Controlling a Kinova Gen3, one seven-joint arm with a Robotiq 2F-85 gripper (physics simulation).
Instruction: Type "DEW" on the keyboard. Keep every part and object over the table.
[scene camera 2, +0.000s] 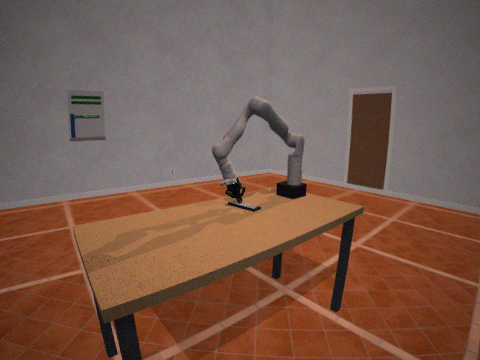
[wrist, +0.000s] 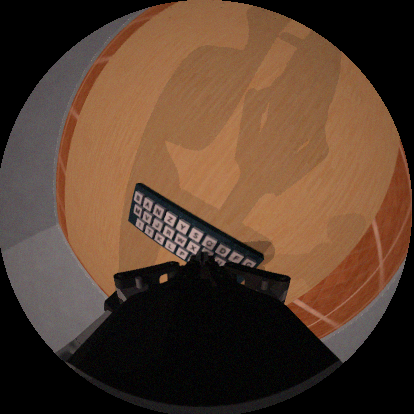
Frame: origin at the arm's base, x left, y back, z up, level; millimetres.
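Seen in the pictures: gripper, fingertip midpoint: (scene camera 2: 240, 202) (wrist: 201, 258); arm's base, origin of the base link: (scene camera 2: 293, 183).
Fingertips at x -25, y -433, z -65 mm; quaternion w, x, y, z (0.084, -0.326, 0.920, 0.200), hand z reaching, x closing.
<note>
Offsets run from my fingertips to a thing's top centre. Level surfaces: height alone.
The keyboard {dx +31, dy -2, dz +0 mm} (scene camera 2: 248, 206) (wrist: 170, 219) is a dark teal bar with white letter keys, lying flat on the wooden table {dz -18 mm} (scene camera 2: 200, 245) (wrist: 110, 130). In the wrist view it slants down to the right. The D key {dx -10, dy -28, dz +0 mm} (wrist: 223, 250) is right of the fingertips in the top row, and the W key {dx +36, dy -1, dz +0 mm} (wrist: 180, 240) is left of them in the middle row. My gripper (scene camera 2: 240, 201) (wrist: 201, 258) is shut and empty, pointing down at the keyboard. Its fingertips overlap the E key's place, just right of X, and hide most of that key. Whether they touch a key I cannot tell.
The black robot base (scene camera 2: 291, 189) stands at the back right of the table. The arm arches from it over the table, and its shadow falls across the wood. The table's near edge (scene camera 2: 235, 264) faces the scene camera. Tiled floor surrounds the table.
</note>
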